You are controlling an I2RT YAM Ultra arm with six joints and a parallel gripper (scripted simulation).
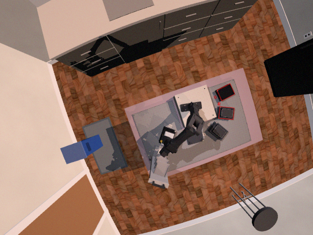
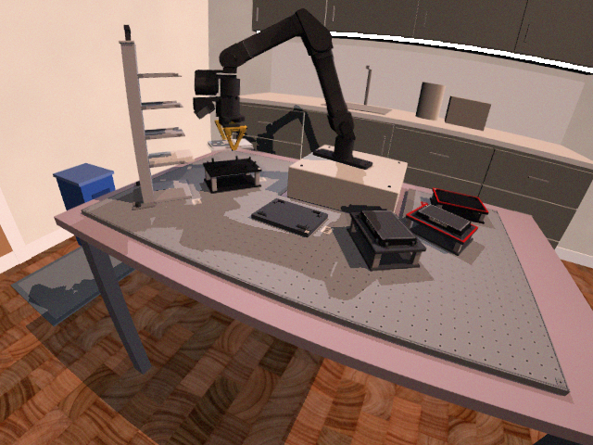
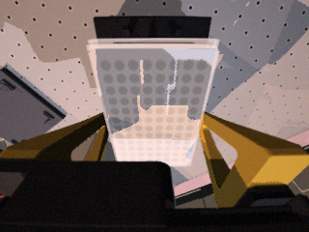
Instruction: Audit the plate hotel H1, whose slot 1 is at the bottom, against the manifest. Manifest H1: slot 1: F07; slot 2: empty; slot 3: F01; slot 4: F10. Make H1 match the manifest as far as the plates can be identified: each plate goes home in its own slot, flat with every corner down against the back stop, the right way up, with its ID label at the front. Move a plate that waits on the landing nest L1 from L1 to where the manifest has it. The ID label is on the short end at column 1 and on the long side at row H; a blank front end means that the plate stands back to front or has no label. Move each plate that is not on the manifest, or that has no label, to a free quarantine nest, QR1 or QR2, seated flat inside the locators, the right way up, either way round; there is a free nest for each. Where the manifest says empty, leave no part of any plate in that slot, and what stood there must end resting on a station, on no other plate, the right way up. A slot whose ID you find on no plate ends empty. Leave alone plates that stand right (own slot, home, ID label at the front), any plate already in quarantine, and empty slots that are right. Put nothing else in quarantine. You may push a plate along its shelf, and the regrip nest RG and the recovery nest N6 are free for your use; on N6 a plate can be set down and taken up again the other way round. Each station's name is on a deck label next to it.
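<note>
My gripper is now 39 cm to the right of the N6 label, 13 cm above it and 5 cm short of it. Round my hand: L1 deck label: 45 cm to the left, 13 cm below, 5 cm behind; then H1 deck label: 16 cm ahead, 13 cm below, 3 cm to the left; then tag reading 4: 25 cm ahead, 22 cm above, 6 cm to the right.
</note>
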